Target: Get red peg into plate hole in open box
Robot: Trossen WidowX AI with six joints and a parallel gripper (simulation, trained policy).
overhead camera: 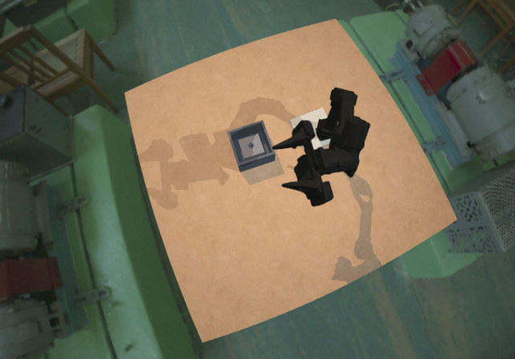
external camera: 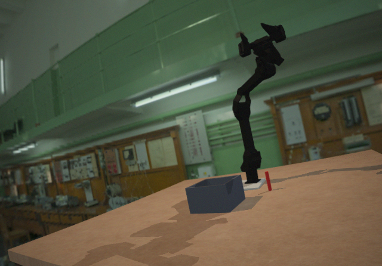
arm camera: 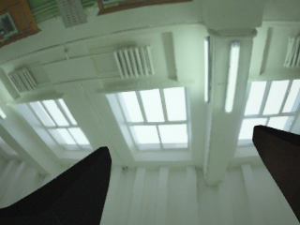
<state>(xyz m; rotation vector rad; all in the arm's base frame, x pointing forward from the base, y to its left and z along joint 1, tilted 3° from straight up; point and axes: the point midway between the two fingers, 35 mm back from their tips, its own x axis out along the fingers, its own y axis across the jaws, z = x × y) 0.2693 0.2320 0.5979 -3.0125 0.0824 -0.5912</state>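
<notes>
The red peg lies 160 mm behind my gripper tip, 120 mm to the right of it and 560 mm below it. From my gripper tip the other things lie so: dark blue box 20 mm ahead, 270 mm to the right, 580 mm below; then grey plate 20 mm ahead, 270 mm to the right, 560 mm below.
</notes>
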